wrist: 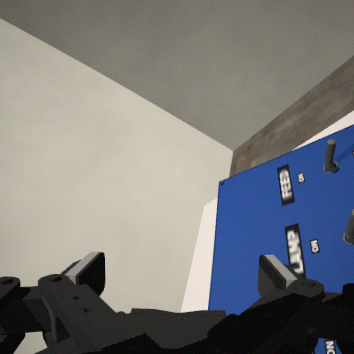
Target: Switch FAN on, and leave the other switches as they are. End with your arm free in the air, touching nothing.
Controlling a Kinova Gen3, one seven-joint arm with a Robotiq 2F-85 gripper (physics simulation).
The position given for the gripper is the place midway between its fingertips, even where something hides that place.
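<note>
There's the gripper (180,270) in the picture, and you'd see a blue panel (288,206) in it too.
</note>
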